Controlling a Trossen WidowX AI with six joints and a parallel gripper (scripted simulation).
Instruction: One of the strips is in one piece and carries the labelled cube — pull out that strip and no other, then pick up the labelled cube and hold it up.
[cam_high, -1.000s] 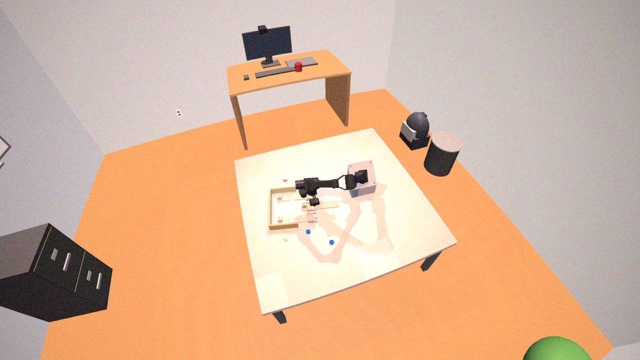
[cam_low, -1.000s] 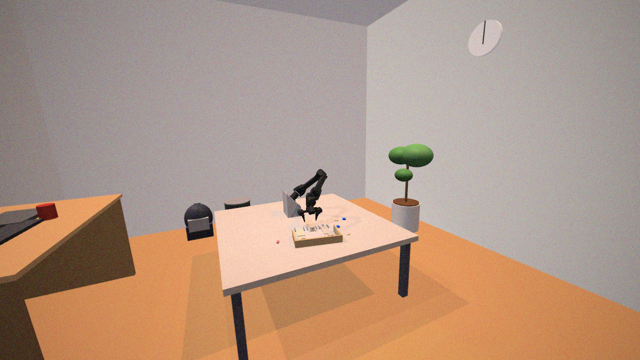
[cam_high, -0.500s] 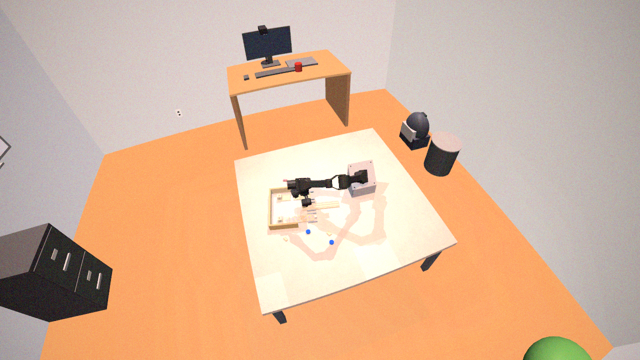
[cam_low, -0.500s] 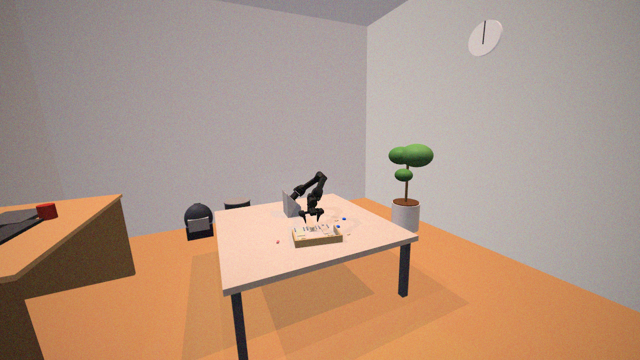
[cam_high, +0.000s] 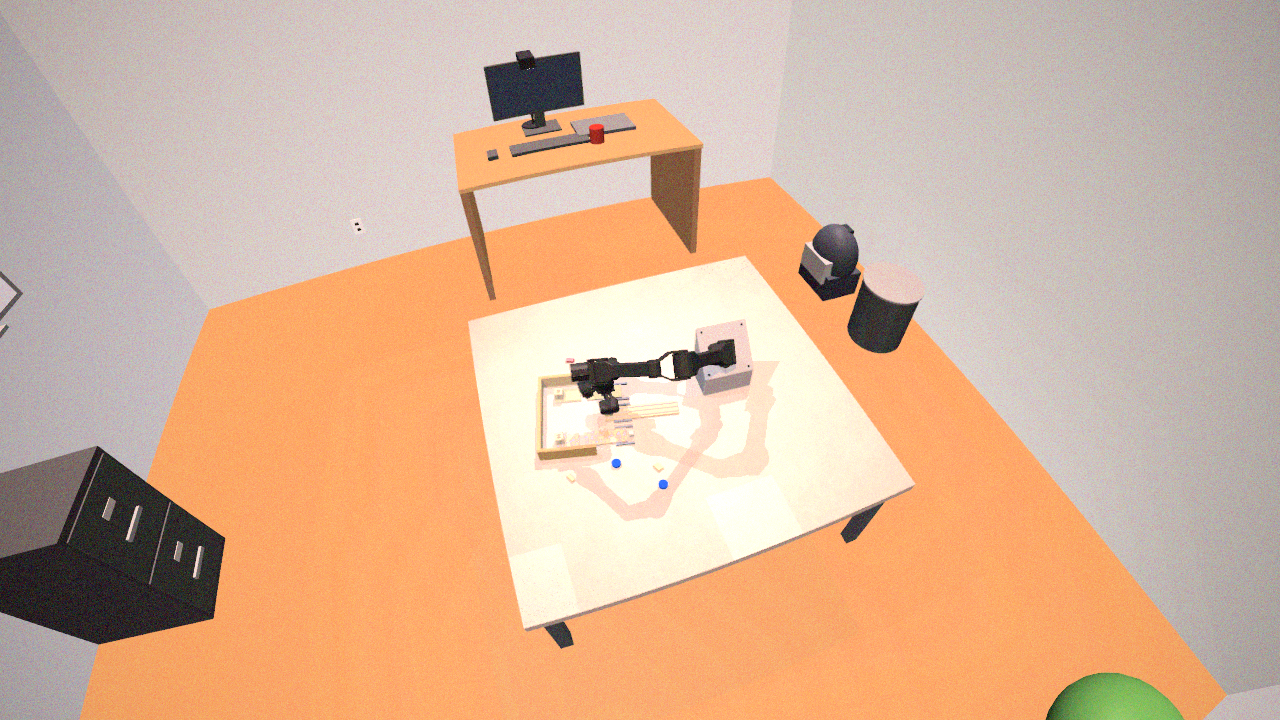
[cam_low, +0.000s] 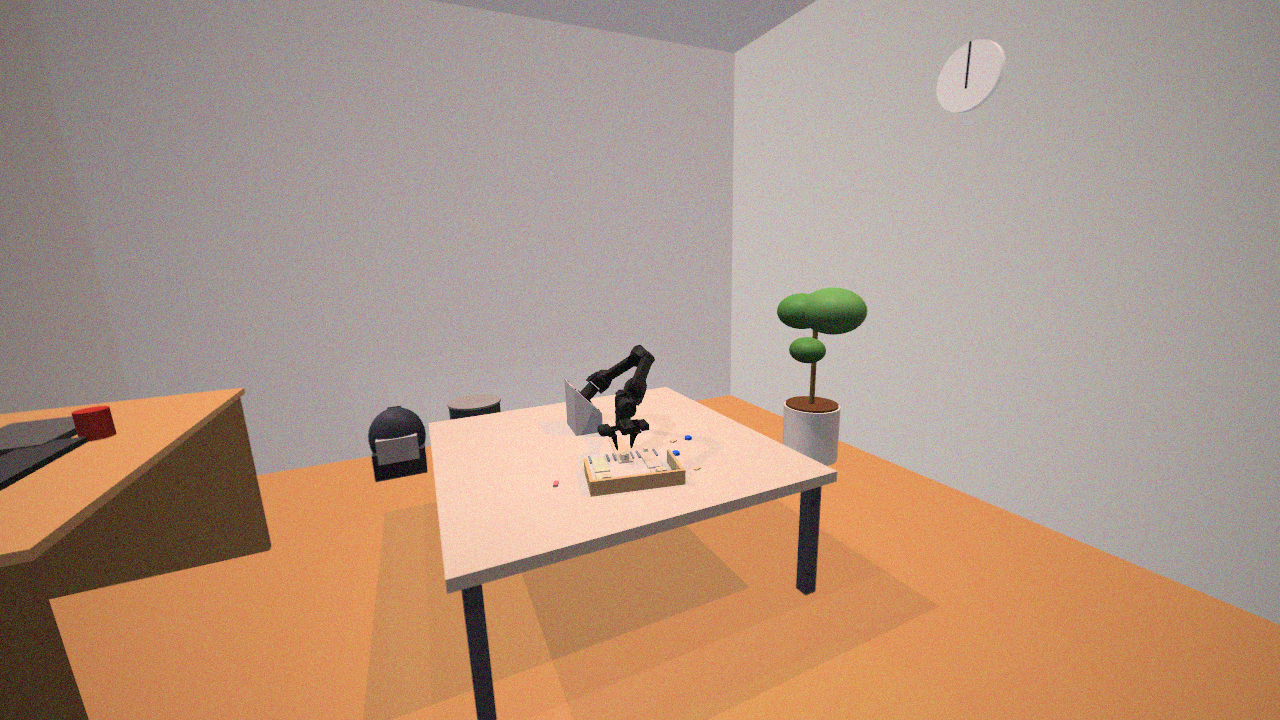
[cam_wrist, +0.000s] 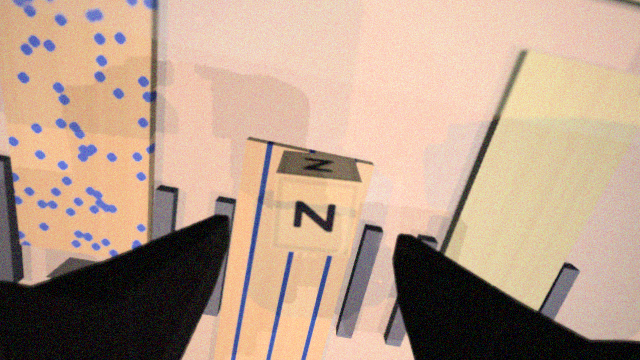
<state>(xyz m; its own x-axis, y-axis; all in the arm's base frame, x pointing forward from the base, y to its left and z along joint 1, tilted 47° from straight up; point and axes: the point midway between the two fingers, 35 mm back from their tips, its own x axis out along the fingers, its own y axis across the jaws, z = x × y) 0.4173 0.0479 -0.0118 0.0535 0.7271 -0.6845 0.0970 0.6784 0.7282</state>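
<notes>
Now: the pale yellow strip 10 mm behind my gripper tip, 90 mm to the right of it and 50 mm below it. Also, from my gripper tip: plain pale cube: 50 mm behind, 110 mm to the left, 40 mm below; pink piece: 70 mm ahead, 290 mm to the right, 50 mm below.
</notes>
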